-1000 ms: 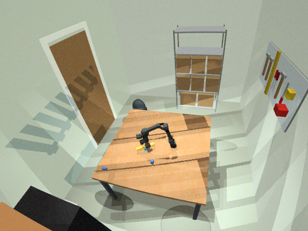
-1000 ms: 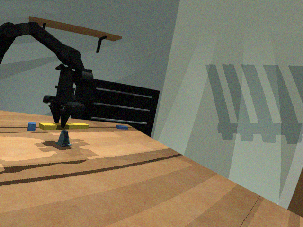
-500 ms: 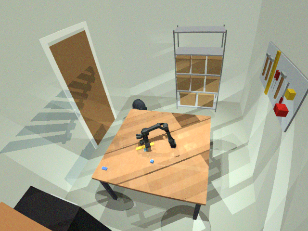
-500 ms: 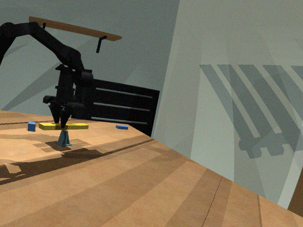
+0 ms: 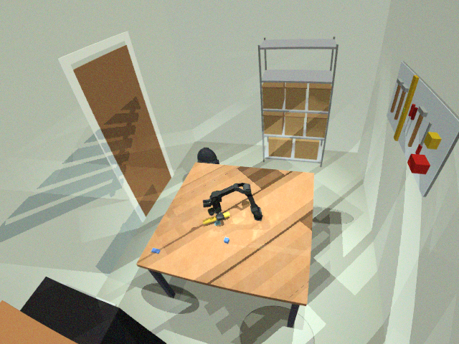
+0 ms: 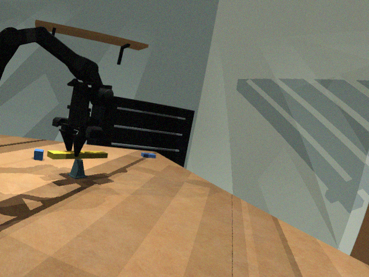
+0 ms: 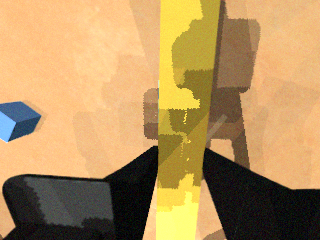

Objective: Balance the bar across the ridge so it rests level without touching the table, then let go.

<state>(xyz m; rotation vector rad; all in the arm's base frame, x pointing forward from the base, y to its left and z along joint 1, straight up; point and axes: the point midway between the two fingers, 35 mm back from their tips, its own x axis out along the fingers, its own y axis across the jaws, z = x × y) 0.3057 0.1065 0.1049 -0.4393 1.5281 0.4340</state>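
Right now the bar is 20 mm ahead of my gripper tip and 20 mm to the left of it. Also, from my gripper tip: blue cube: 110 mm behind, 180 mm to the left, 50 mm below; flat blue block: 430 mm ahead, 390 mm to the left, 60 mm below.
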